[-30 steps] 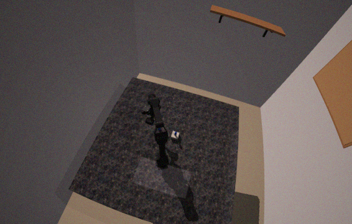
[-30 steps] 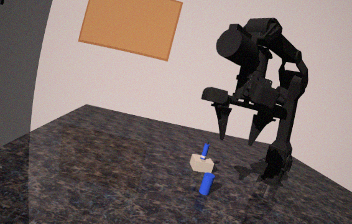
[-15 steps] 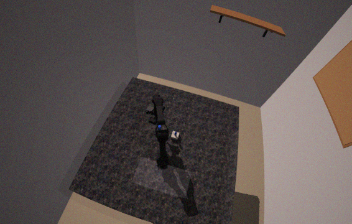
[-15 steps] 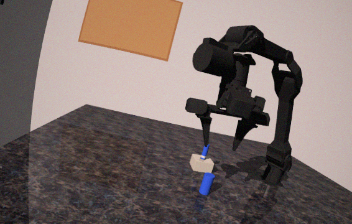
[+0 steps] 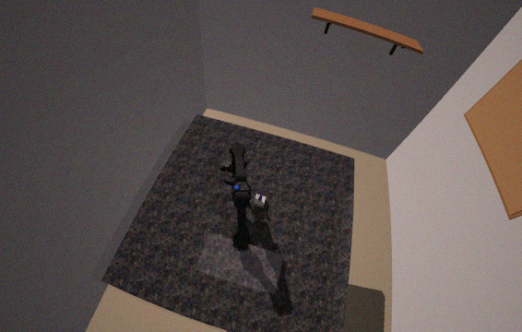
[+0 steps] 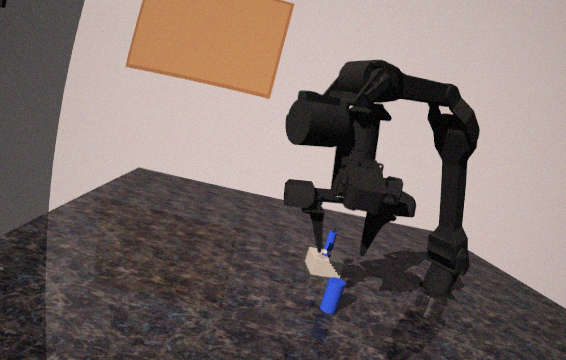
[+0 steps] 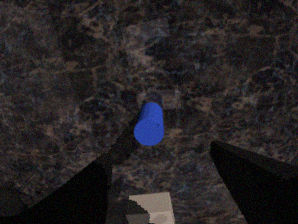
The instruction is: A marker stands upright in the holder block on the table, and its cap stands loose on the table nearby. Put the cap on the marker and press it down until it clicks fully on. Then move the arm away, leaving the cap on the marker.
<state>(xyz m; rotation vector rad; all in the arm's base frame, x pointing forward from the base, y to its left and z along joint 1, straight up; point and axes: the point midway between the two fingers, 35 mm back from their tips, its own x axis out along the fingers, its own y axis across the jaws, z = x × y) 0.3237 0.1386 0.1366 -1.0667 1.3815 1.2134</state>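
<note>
The blue cap lies 8 cm below my gripper tip, 1 cm to the right of it and 1 cm behind it. The rest, counted from my gripper tip: holder block: 17 cm to the right, 9 cm below, 4 cm behind.
</note>
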